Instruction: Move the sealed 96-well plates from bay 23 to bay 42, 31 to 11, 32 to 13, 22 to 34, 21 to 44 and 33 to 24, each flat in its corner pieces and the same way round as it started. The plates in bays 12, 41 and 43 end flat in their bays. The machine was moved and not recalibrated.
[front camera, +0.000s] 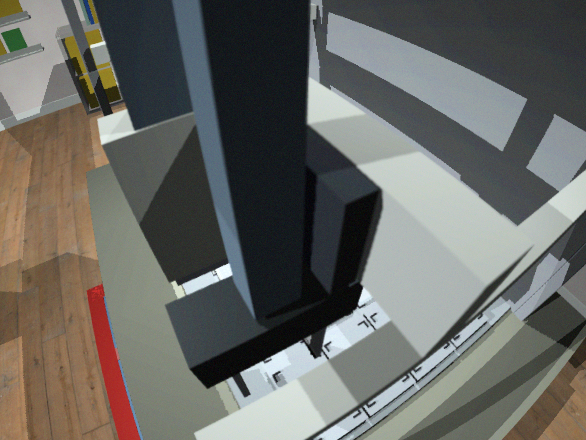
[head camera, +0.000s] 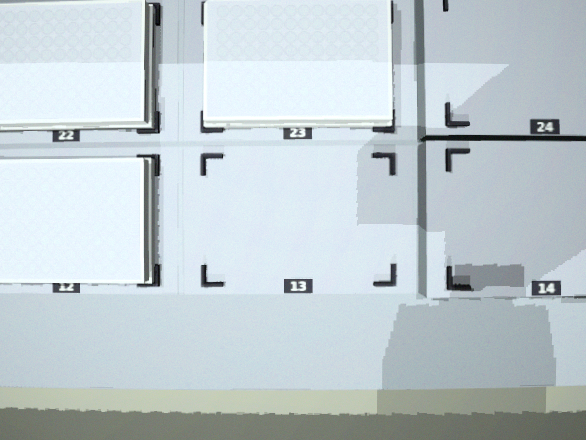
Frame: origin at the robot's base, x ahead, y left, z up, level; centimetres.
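Seen in the pictures: gripper, fingertip midpoint: (front camera: 276, 365).
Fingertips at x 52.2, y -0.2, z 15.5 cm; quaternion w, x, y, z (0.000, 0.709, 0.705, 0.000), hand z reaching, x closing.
Observation:
Offsets run from my fingertips to a thing's top centre. "pt": to the spot under its first point.
In the head view, a white sealed plate @(dx -12.8, dy +15.3, dz -14.1 cm) (head camera: 297, 90) lies in bay 23, within its dark corner pieces. Part of another sealed plate @(dx -29.2, dy +15.1, dz -14.1 cm) (head camera: 70, 90) shows in bay 22, and part of one @(dx -29.1, dy +4.4, dz -14.1 cm) (head camera: 70, 220) in bay 12. Bay 13 @(pt dx -12.7, dy +4.5, dz -15.5 cm) (head camera: 298, 220) holds no plate. The visible parts of bay 24 @(pt dx +1.0, dy +12.5, dz -14.1 cm) (head camera: 505, 100) and bay 14 @(pt dx +0.9, dy +5.9, dz -14.1 cm) (head camera: 505, 200) show no plate. In the front view my gripper (front camera: 282, 375) is open, its two thin dark jaws apart over the white deck with no plate between them. The gripper does not show in the head view. The gantry hides most bays in the front view.
A broad pale gantry beam (front camera: 425, 200) crosses behind the dark vertical column (front camera: 260, 150). A pale frame rail (front camera: 280, 410) runs along the near side. In the head view, a raised edge @(pt dx -4.3, dy +4.9, dz -15.0 cm) (head camera: 421, 215) separates bay 13 from bay 14.

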